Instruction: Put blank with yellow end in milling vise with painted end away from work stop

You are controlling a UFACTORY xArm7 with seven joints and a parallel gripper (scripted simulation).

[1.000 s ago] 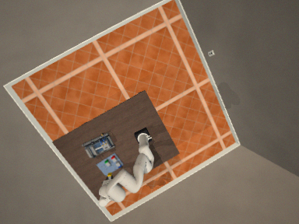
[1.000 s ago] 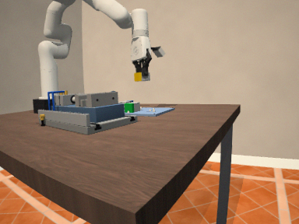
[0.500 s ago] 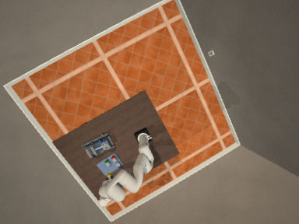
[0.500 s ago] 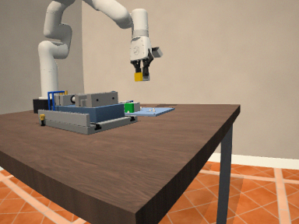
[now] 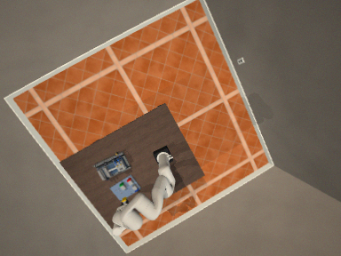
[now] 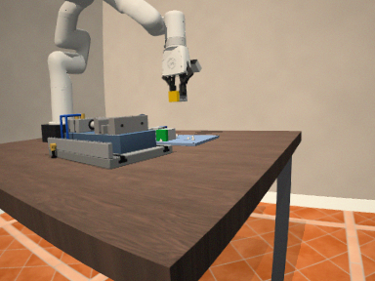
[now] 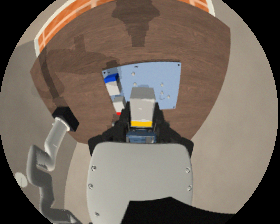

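The grey jaw block is 300 mm to the right of my hand, 140 mm ahead of it and 100 mm below it. Also, from my hand: yellow-ended blank 20 mm below; then blue-ended blank 150 mm below, 90 mm behind, 20 mm to the right; then green-ended blank 150 mm below, 90 mm to the right, 20 mm ahead.
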